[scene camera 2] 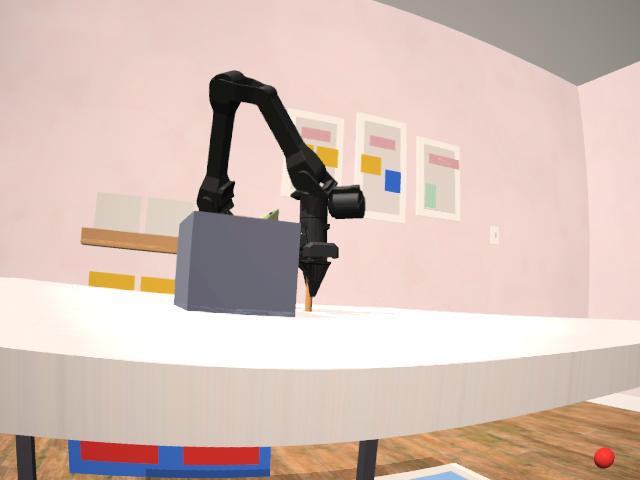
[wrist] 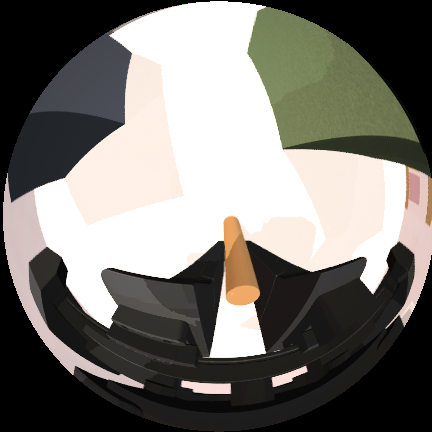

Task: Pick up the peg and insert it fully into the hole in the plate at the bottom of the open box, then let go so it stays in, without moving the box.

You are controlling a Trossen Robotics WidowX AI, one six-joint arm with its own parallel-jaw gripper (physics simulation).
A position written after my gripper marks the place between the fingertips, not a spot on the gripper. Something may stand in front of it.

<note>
I see my gripper (scene camera 2: 311, 296), a grey-blue box (scene camera 2: 229, 264) and an orange-brown peg (wrist: 241, 288).
The grey-blue box shows as well in the wrist view (wrist: 91, 106). My gripper shows as well in the wrist view (wrist: 233, 245).
</note>
